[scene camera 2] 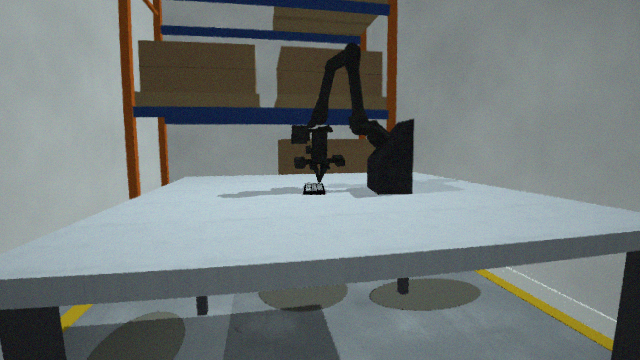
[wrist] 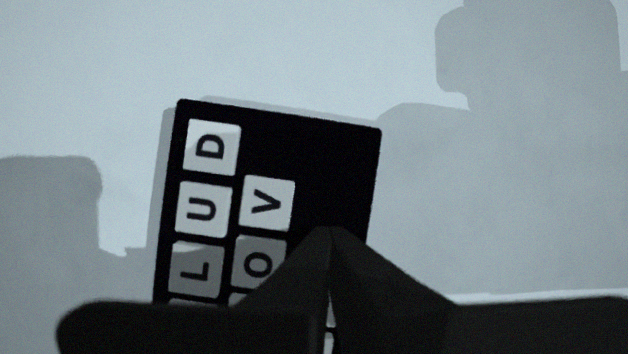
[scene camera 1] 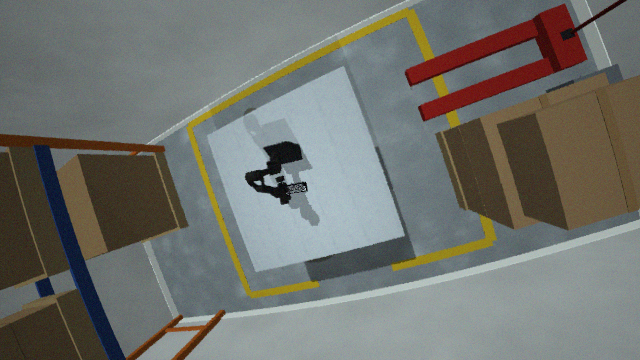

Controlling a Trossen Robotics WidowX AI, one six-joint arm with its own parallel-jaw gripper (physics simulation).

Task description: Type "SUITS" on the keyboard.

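Frame: origin at the arm's base, x back, y right, z up, level; millimetres.
Where they show: gripper, fingertip midpoint: (scene camera 2: 319, 182) (wrist: 327, 239); arm's base, origin of the base link: (scene camera 2: 384, 141) (scene camera 1: 275, 155).
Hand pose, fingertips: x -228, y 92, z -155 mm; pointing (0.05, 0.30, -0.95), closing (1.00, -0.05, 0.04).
Note:
Things, the pixels of their top centre, and the offset from my fingertips. Level surfaces: height alone.
- small black keyboard, middle of its top: (scene camera 2: 313, 185) (scene camera 1: 293, 188) dx -33, dy -64, dz -4 mm
- white table, its level: dz -20 mm
- U, middle of its top: (wrist: 201, 210) dx -40, dy +11, dz -4 mm
- L, middle of its top: (wrist: 194, 271) dx -44, dy -9, dz -4 mm
- V, middle of its top: (wrist: 266, 203) dx -19, dy +12, dz -4 mm
- O, middle of its top: (wrist: 258, 265) dx -23, dy -8, dz -4 mm
The small black keyboard (scene camera 1: 297, 188) (scene camera 2: 314, 192) (wrist: 310, 150) lies on the white table (scene camera 1: 345, 200) (scene camera 2: 320, 230) (wrist: 100, 50). In the wrist view its light keys D (wrist: 212, 147), U (wrist: 203, 209), L (wrist: 196, 270), V (wrist: 267, 202) and O (wrist: 259, 262) show, with the letters turned sideways. My gripper (scene camera 2: 320, 181) (wrist: 327, 239) is shut and empty, pointing down close above the keyboard. In the wrist view its tips overlap the bare black part right of O. The fingers hide the lower part of the keyboard; the S, I and T keys cannot be made out.
The arm's black base (scene camera 1: 284, 152) (scene camera 2: 392, 162) stands on the table beside the keyboard. Shadows of the arm fall over the table and part of the keys. Away from the table are a shelf rack (scene camera 2: 128, 100), cardboard boxes (scene camera 1: 575, 155) and a red pallet jack (scene camera 1: 562, 37).

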